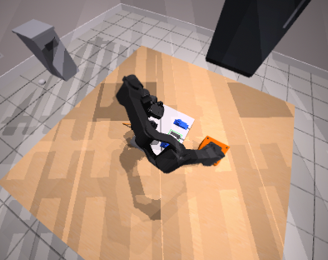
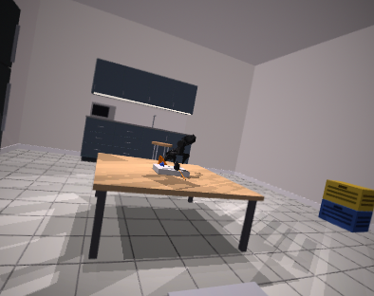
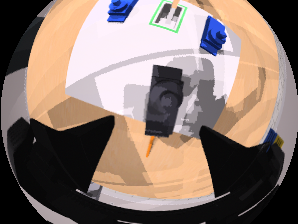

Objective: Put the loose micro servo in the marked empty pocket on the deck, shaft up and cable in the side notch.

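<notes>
The white deck lies 4 cm behind my gripper tip, 3 cm to the right of it and 9 cm below it.
</notes>
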